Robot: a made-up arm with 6 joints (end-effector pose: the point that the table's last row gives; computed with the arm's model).
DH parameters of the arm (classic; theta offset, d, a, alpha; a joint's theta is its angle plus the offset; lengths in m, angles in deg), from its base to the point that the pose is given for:
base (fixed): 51.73 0 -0.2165 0
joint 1: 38.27 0.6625 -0.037 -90
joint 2: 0 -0.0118 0.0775 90
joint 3: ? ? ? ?
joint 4: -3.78 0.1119 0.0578 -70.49
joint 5: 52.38 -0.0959 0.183 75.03
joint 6: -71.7 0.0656 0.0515 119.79
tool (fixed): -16.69 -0.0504 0 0
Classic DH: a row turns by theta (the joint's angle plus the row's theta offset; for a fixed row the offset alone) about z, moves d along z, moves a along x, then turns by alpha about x.
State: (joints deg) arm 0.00 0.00 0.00 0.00 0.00 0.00
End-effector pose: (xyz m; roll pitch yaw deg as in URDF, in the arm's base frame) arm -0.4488 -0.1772 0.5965 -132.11 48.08 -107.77
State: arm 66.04 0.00 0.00 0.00 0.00 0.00
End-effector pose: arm -0.2553 -0.4605 0.5965 -132.11 48.08 -41.73
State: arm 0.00 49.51 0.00 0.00 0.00 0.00
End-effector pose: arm -0.4488 -0.2378 0.5970 -118.69 -0.04 -101.76
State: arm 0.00 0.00 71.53 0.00 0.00 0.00
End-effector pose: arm -0.1805 -0.4543 0.5965 -132.11 48.08 -36.24
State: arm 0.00 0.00 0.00 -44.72 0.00 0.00
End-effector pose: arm -0.3161 -0.1772 0.4233 -67.28 42.24 -59.23
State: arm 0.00 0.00 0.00 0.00 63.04 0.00
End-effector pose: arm -0.2127 -0.2971 0.6547 -161.57 44.75 -69.39
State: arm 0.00 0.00 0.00 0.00 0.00 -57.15
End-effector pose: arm -0.4184 -0.1411 0.5524 -8.00 67.35 8.99
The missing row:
joint 3: 90 0.0088 0.0496 90
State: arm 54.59 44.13 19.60 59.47 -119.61 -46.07
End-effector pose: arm -0.3897 -0.3631 0.4297 -34.78 -7.84 -56.36
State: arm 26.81 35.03 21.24 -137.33 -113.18 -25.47
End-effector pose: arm -0.2699 0.1658 0.5268 63.98 -40.28 55.26
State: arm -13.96 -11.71 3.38 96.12 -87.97 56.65
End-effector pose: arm -0.2215 0.1306 0.9538 -118.29 -73.17 145.79
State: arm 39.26 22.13 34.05 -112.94 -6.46 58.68
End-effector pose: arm -0.0506 -0.1380 0.3946 -51.06 14.13 -16.09
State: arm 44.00 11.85 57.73 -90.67 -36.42 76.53
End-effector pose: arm -0.2200 -0.1988 0.3519 -91.39 47.12 -24.09
